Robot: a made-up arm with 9 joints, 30 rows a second.
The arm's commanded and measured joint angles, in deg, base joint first. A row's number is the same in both.
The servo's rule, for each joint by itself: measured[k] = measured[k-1] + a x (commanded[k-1-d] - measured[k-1]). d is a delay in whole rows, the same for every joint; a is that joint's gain. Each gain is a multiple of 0.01, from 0.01 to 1. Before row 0 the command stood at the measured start. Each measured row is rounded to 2 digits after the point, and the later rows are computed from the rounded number. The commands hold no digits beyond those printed.
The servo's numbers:
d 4
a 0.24 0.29 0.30 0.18 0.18 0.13 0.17 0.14 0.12
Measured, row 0: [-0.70, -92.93, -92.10, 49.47, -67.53, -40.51, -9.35, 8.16, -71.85]
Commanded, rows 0 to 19: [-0.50, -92.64, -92.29, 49.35, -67.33, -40.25, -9.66, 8.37, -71.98]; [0.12, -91.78, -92.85, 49.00, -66.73, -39.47, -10.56, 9.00, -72.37]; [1.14, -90.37, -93.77, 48.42, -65.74, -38.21, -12.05, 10.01, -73.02]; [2.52, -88.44, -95.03, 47.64, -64.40, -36.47, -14.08, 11.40, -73.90]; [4.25, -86.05, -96.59, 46.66, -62.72, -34.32, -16.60, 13.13, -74.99]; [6.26, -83.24, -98.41, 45.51, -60.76, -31.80, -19.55, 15.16, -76.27]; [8.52, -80.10, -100.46, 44.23, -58.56, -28.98, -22.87, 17.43, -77.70]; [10.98, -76.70, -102.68, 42.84, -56.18, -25.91, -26.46, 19.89, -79.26]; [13.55, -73.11, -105.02, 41.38, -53.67, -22.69, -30.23, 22.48, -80.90]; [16.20, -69.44, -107.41, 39.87, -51.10, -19.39, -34.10, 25.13, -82.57]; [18.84, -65.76, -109.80, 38.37, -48.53, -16.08, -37.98, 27.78, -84.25]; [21.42, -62.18, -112.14, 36.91, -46.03, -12.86, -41.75, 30.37, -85.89]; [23.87, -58.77, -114.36, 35.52, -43.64, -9.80, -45.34, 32.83, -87.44]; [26.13, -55.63, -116.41, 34.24, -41.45, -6.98, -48.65, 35.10, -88.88]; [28.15, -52.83, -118.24, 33.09, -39.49, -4.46, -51.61, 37.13, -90.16]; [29.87, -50.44, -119.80, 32.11, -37.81, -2.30, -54.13, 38.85, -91.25]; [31.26, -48.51, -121.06, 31.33, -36.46, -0.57, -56.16, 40.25, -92.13]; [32.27, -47.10, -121.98, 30.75, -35.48, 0.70, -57.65, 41.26, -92.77]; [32.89, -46.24, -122.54, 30.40, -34.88, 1.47, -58.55, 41.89, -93.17]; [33.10, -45.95, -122.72, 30.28, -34.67, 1.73, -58.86, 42.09, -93.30]
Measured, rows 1 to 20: [-0.70, -92.93, -92.10, 49.47, -67.53, -40.51, -9.35, 8.16, -71.85]; [-0.70, -92.93, -92.10, 49.47, -67.53, -40.51, -9.35, 8.16, -71.85]; [-0.70, -92.93, -92.10, 49.47, -67.53, -40.51, -9.35, 8.16, -71.85]; [-0.70, -92.93, -92.10, 49.47, -67.53, -40.51, -9.35, 8.16, -71.85]; [-0.65, -92.85, -92.16, 49.45, -67.49, -40.48, -9.40, 8.19, -71.87]; [-0.47, -92.54, -92.37, 49.37, -67.35, -40.35, -9.60, 8.30, -71.93]; [-0.08, -91.91, -92.79, 49.20, -67.06, -40.07, -10.02, 8.54, -72.06]; [0.54, -90.90, -93.46, 48.92, -66.58, -39.60, -10.71, 8.94, -72.28]; [1.43, -89.49, -94.40, 48.51, -65.89, -38.91, -11.71, 9.53, -72.61]; [2.59, -87.68, -95.60, 47.97, -64.97, -37.99, -13.04, 10.32, -73.05]; [4.01, -85.48, -97.06, 47.30, -63.82, -36.82, -14.71, 11.32, -73.61]; [5.68, -82.93, -98.75, 46.50, -62.44, -35.40, -16.71, 12.52, -74.29]; [7.57, -80.08, -100.63, 45.58, -60.86, -33.75, -19.01, 13.91, -75.08]; [9.64, -76.99, -102.66, 44.55, -59.10, -31.88, -21.58, 15.48, -75.98]; [11.85, -73.73, -104.80, 43.44, -57.20, -29.83, -24.37, 17.20, -76.97]; [14.15, -70.38, -107.00, 42.26, -55.19, -27.62, -27.32, 19.04, -78.04]; [16.48, -67.01, -109.21, 41.05, -53.11, -25.30, -30.38, 20.97, -79.17]; [18.80, -63.71, -111.37, 39.82, -51.01, -22.92, -33.49, 22.95, -80.34]; [21.04, -60.55, -113.43, 38.61, -48.94, -20.52, -36.57, 24.94, -81.52]; [23.16, -57.62, -115.34, 37.44, -46.94, -18.15, -39.56, 26.89, -82.69]
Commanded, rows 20 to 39: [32.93, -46.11, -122.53, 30.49, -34.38, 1.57, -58.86, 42.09, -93.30]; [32.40, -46.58, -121.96, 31.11, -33.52, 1.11, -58.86, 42.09, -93.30]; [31.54, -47.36, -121.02, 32.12, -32.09, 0.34, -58.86, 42.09, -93.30]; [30.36, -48.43, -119.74, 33.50, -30.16, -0.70, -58.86, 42.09, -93.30]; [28.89, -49.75, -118.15, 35.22, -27.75, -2.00, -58.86, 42.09, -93.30]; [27.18, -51.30, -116.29, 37.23, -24.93, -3.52, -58.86, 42.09, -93.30]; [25.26, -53.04, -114.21, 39.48, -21.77, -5.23, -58.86, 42.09, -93.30]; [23.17, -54.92, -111.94, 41.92, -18.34, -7.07, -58.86, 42.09, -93.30]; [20.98, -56.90, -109.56, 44.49, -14.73, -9.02, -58.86, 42.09, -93.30]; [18.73, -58.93, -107.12, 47.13, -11.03, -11.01, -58.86, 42.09, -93.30]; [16.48, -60.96, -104.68, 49.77, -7.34, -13.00, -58.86, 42.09, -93.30]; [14.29, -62.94, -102.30, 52.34, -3.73, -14.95, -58.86, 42.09, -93.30]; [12.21, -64.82, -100.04, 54.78, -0.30, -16.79, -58.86, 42.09, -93.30]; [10.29, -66.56, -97.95, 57.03, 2.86, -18.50, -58.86, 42.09, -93.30]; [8.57, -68.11, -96.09, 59.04, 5.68, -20.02, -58.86, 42.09, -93.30]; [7.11, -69.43, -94.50, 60.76, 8.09, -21.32, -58.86, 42.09, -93.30]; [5.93, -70.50, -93.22, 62.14, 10.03, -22.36, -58.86, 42.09, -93.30]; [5.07, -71.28, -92.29, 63.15, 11.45, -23.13, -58.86, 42.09, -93.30]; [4.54, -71.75, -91.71, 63.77, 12.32, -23.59, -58.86, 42.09, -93.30]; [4.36, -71.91, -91.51, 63.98, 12.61, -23.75, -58.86, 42.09, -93.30]
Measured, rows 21 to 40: [25.10, -54.98, -117.06, 36.34, -45.05, -15.86, -42.38, 28.76, -83.82]; [26.82, -52.69, -118.54, 35.33, -43.33, -13.71, -44.98, 30.51, -84.89]; [28.28, -50.82, -119.74, 34.44, -41.81, -11.74, -47.29, 32.10, -85.88]; [29.44, -49.41, -120.63, 33.69, -40.52, -9.99, -49.26, 33.50, -86.77]; [30.28, -48.45, -121.20, 33.11, -39.41, -8.49, -50.89, 34.70, -87.55]; [30.79, -47.91, -121.43, 32.75, -38.35, -7.24, -52.24, 35.73, -88.24]; [30.97, -47.75, -121.31, 32.64, -37.22, -6.25, -53.37, 36.62, -88.85]; [30.82, -47.95, -120.84, 32.79, -35.95, -5.53, -54.30, 37.39, -89.38]; [30.36, -48.47, -120.03, 33.23, -34.47, -5.07, -55.08, 38.05, -89.85]; [29.60, -49.29, -118.91, 33.95, -32.75, -4.87, -55.72, 38.62, -90.26]; [28.56, -50.38, -117.50, 34.95, -30.77, -4.92, -56.25, 39.11, -90.62]; [27.27, -51.70, -115.83, 36.20, -28.53, -5.20, -56.69, 39.53, -90.94]; [25.76, -53.21, -113.95, 37.69, -26.05, -5.70, -57.06, 39.89, -91.22]; [24.07, -54.87, -111.90, 39.39, -23.35, -6.39, -57.37, 40.20, -91.47]; [22.25, -56.64, -109.73, 41.26, -20.47, -7.25, -57.62, 40.46, -91.69]; [20.34, -58.47, -107.50, 43.25, -17.46, -8.25, -57.83, 40.69, -91.88]; [18.39, -60.31, -105.26, 45.33, -14.37, -9.36, -58.01, 40.89, -92.05]; [16.45, -62.12, -103.07, 47.44, -11.27, -10.55, -58.15, 41.06, -92.20]; [14.56, -63.86, -100.98, 49.53, -8.22, -11.78, -58.27, 41.20, -92.33]; [12.77, -65.48, -99.04, 51.55, -5.28, -13.02, -58.37, 41.32, -92.45]
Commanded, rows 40 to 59: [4.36, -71.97, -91.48, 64.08, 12.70, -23.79, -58.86, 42.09, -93.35]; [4.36, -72.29, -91.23, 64.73, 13.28, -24.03, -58.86, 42.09, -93.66]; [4.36, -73.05, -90.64, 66.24, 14.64, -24.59, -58.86, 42.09, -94.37]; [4.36, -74.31, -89.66, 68.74, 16.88, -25.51, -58.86, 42.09, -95.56]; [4.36, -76.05, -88.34, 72.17, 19.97, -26.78, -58.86, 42.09, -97.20]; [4.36, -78.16, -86.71, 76.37, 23.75, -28.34, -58.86, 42.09, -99.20]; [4.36, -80.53, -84.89, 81.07, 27.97, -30.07, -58.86, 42.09, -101.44]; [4.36, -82.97, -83.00, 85.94, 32.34, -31.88, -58.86, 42.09, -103.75]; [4.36, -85.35, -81.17, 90.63, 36.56, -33.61, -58.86, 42.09, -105.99]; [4.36, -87.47, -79.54, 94.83, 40.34, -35.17, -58.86, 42.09, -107.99]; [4.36, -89.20, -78.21, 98.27, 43.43, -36.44, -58.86, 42.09, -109.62]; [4.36, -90.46, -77.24, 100.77, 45.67, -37.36, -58.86, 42.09, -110.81]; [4.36, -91.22, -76.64, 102.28, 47.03, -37.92, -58.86, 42.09, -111.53]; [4.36, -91.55, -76.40, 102.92, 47.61, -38.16, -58.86, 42.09, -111.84]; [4.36, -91.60, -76.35, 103.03, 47.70, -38.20, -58.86, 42.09, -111.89]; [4.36, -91.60, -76.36, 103.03, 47.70, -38.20, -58.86, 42.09, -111.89]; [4.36, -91.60, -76.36, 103.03, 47.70, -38.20, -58.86, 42.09, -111.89]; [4.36, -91.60, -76.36, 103.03, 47.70, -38.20, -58.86, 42.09, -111.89]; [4.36, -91.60, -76.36, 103.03, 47.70, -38.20, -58.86, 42.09, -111.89]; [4.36, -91.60, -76.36, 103.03, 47.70, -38.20, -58.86, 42.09, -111.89]
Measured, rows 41 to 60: [11.13, -66.94, -97.29, 53.46, -2.52, -14.23, -58.45, 41.43, -92.55]; [9.68, -68.20, -95.79, 55.20, -0.01, -15.39, -58.52, 41.52, -92.64]; [8.45, -69.23, -94.57, 56.74, 2.21, -16.46, -58.58, 41.60, -92.72]; [7.47, -70.01, -93.65, 58.04, 4.08, -17.41, -58.63, 41.67, -92.79]; [6.72, -70.58, -93.00, 59.13, 5.63, -18.24, -58.67, 41.73, -92.86]; [6.15, -71.08, -92.47, 60.14, 7.01, -18.99, -58.70, 41.78, -92.96]; [5.72, -71.65, -91.92, 61.24, 8.38, -19.72, -58.73, 41.82, -93.13]; [5.39, -72.42, -91.24, 62.59, 9.91, -20.47, -58.75, 41.86, -93.42]; [5.14, -73.47, -90.37, 64.31, 11.72, -21.29, -58.77, 41.89, -93.87]; [4.95, -74.83, -89.27, 66.48, 13.89, -22.21, -58.79, 41.92, -94.51]; [4.81, -76.48, -87.96, 69.11, 16.42, -23.23, -58.80, 41.94, -95.34]; [4.70, -78.36, -86.47, 72.14, 19.29, -24.35, -58.81, 41.96, -96.35]; [4.62, -80.39, -84.88, 75.47, 22.40, -25.55, -58.82, 41.98, -97.51]; [4.56, -82.44, -83.28, 78.95, 25.63, -26.80, -58.83, 42.00, -98.77]; [4.51, -84.40, -81.76, 82.43, 28.83, -28.05, -58.84, 42.01, -100.07]; [4.47, -86.16, -80.40, 85.73, 31.86, -29.26, -58.84, 42.02, -101.36]; [4.44, -87.63, -79.27, 88.71, 34.59, -30.39, -58.84, 42.03, -102.58]; [4.42, -88.77, -78.41, 91.27, 36.93, -31.40, -58.84, 42.04, -103.69]; [4.41, -89.59, -77.79, 93.39, 38.87, -32.28, -58.84, 42.05, -104.67]; [4.40, -90.17, -77.36, 95.13, 40.46, -33.05, -58.84, 42.06, -105.54]
